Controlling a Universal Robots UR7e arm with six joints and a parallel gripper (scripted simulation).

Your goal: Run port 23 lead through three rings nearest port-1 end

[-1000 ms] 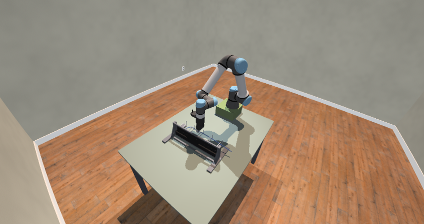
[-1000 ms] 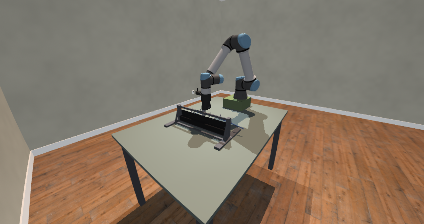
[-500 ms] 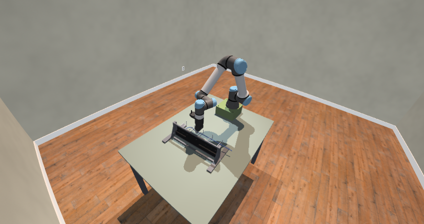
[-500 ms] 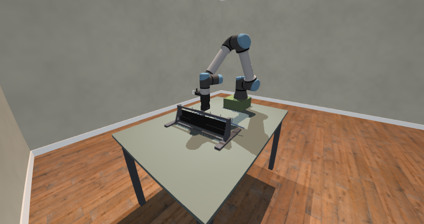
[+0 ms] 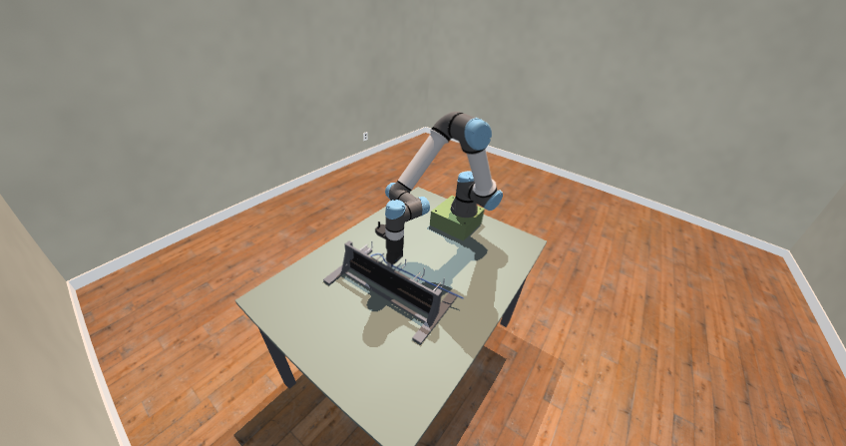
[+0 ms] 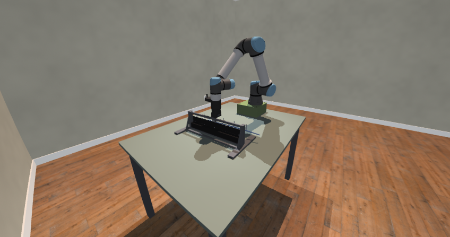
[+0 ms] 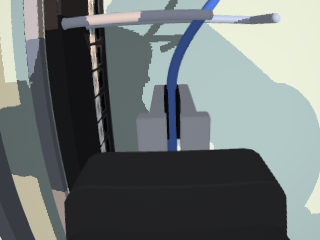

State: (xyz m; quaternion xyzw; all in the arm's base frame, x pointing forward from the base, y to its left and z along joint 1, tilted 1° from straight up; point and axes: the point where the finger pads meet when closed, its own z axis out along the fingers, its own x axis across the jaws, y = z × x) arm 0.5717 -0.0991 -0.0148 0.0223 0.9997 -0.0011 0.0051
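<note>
My hand is 7 cm short of the rack, 5 cm to the right of it and 1 cm above it.
</note>
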